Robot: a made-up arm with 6 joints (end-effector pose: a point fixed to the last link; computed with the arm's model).
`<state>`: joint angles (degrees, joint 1 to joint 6).
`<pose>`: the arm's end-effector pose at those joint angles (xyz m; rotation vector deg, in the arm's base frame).
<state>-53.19 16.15 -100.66 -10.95 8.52 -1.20</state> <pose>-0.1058 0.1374 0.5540 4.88 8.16 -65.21</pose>
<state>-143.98 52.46 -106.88 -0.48 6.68 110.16</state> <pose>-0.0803 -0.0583 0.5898 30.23 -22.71 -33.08</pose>
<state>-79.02 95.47 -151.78 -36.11 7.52 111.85</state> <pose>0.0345 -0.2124 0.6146 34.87 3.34 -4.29</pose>
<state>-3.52 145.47 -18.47 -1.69 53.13 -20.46</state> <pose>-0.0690 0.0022 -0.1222 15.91 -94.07 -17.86</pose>
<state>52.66 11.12 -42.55 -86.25 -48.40 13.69</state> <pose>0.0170 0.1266 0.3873 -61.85 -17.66 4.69</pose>
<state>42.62 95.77 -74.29 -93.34 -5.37 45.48</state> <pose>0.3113 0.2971 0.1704 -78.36 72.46 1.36</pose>
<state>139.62 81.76 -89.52 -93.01 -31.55 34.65</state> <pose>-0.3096 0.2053 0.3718 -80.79 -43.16 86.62</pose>
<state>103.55 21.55 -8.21 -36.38 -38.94 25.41</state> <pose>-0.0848 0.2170 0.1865 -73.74 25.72 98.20</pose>
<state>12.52 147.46 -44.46 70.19 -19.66 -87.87</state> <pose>0.1452 0.0048 -0.2349 47.67 -169.03 28.39</pose>
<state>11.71 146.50 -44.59 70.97 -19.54 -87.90</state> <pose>0.1509 0.0040 -0.2325 45.30 -170.47 28.55</pose>
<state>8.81 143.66 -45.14 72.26 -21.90 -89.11</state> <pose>0.1710 -0.0039 -0.2234 -39.89 170.70 -32.51</pose>
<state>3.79 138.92 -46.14 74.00 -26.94 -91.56</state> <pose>0.2030 -0.0235 -0.2045 -30.54 166.08 -40.38</pose>
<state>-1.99 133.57 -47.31 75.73 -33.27 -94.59</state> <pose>0.2333 -0.0532 -0.1778 -20.17 160.54 -50.74</pose>
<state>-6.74 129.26 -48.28 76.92 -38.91 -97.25</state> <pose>0.2518 -0.0819 -0.1524 -11.85 155.80 -60.23</pose>
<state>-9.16 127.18 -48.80 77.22 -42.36 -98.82</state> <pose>0.2586 -0.0981 -0.1381 -8.08 153.12 -66.02</pose>
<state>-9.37 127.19 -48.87 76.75 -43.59 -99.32</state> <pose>0.2588 -0.1003 -0.1366 -8.76 152.45 -67.95</pose>
